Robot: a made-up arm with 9 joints. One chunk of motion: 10 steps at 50 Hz.
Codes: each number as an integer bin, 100 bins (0 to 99) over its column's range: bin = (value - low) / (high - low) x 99, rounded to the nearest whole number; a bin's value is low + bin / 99 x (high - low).
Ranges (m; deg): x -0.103..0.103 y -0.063..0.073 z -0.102..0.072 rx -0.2..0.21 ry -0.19..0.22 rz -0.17..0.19
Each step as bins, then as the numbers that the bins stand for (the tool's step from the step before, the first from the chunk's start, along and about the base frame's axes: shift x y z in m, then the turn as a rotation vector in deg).
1 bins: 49 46 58 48 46 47
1 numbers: -0.00104 0.00019 -0.00006 -0.001 0.001 0.001
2 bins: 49 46 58 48 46 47
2 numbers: -0.00104 0.00019 -0.00006 -0.001 0.001 0.001
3 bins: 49 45 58 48 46 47
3 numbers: -0.00104 -0.00118 -0.00006 -0.001 0.001 0.001
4 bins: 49 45 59 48 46 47
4 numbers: -0.00104 -0.00118 0.00170 -0.001 0.001 0.001
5 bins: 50 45 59 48 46 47
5 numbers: 0.00104 -0.00118 0.00170 -0.001 0.001 0.001
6 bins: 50 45 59 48 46 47
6 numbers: 0.00104 -0.00118 0.00170 -0.001 0.001 0.001
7 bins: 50 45 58 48 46 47
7 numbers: 0.00104 -0.00118 -0.00006 -0.001 0.001 0.001
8 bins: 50 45 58 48 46 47
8 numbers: 0.00104 -0.00118 -0.00006 -0.001 0.001 0.001
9 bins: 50 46 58 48 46 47
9 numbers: 0.00104 0.00019 -0.00006 -0.001 0.001 0.001
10 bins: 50 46 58 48 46 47
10 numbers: 0.00104 0.00019 -0.00006 -0.001 0.001 0.001
